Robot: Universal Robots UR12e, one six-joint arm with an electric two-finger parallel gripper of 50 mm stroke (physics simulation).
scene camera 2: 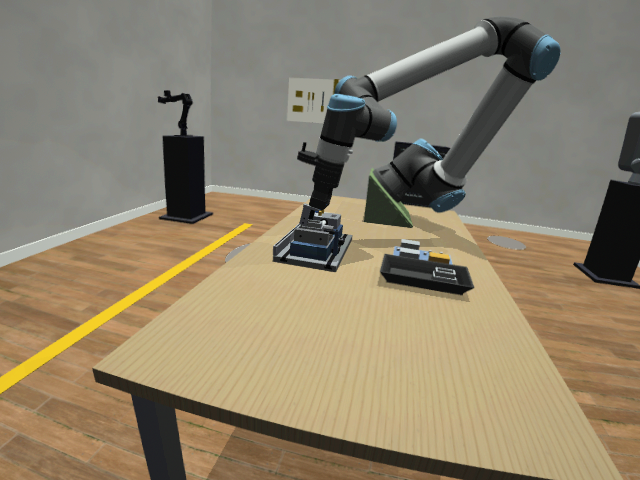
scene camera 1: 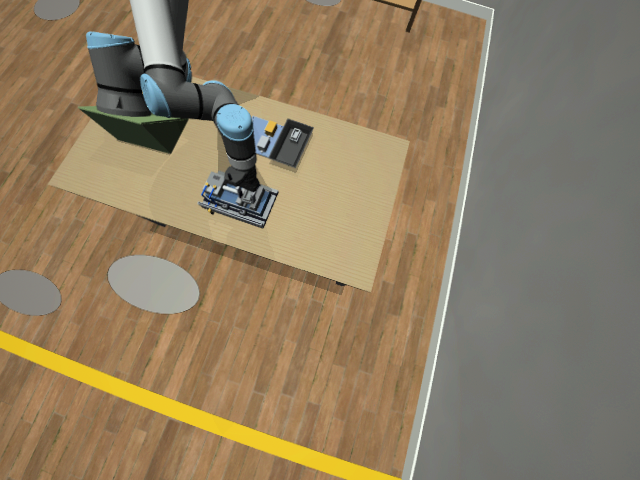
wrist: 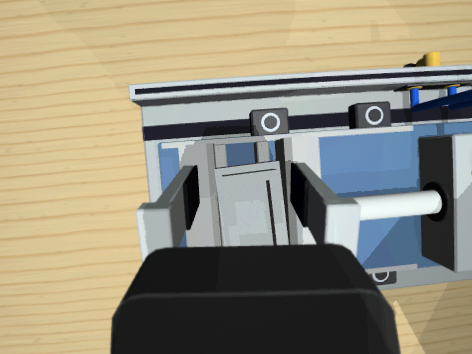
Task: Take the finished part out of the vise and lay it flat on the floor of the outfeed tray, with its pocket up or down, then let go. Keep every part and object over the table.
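Seen in the pictures: gripper, fingertip midpoint: (scene camera 2: 306, 222) (scene camera 1: 247, 199) (wrist: 244, 183); arm's base, link origin: (scene camera 2: 385, 187) (scene camera 1: 125, 111).
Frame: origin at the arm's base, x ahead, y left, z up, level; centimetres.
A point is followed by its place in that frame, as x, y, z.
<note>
The finished part (wrist: 245, 220) {65.9, -18.5, -3.5} is a light grey block with a recessed pocket facing up. It sits between the jaws of the vise (scene camera 2: 311, 250) {71.5, -17.3, -9.0} (wrist: 367, 155) {56.4, -21.5, -7.6}, slightly askew to them, with a dark gap towards the right jaw in the wrist view. Its near end is hidden behind the black gripper body. My gripper (wrist: 244, 183) {65.9, -20.8, -2.5} is open, with one finger on each side of the part and space between both fingers and the part. In scene camera 2 the arm reaches down to the vise. The outfeed tray (scene camera 1: 289, 154) {72.0, 10.3, -12.4} (scene camera 2: 421, 281) {78.0, 13.6, -10.4} is dark and shallow, across the table from the vise.
A grey-white part (scene camera 1: 295, 134) {71.7, 20.4, -10.3} (scene camera 2: 444, 274) {73.4, 19.8, -9.4} lies in the outfeed tray at one end. Beside the tray, a blue plate carries a yellow block (scene camera 1: 270, 128) {59.5, 18.8, -9.2} (scene camera 2: 439, 256) {60.2, 19.9, -9.2} and a grey block (scene camera 1: 263, 143) {59.4, 9.9, -9.2}. A white rod (wrist: 400, 205) {55.6, -18.1, -5.0} runs beside the right finger. Blue hoses stand at the vise's end.
</note>
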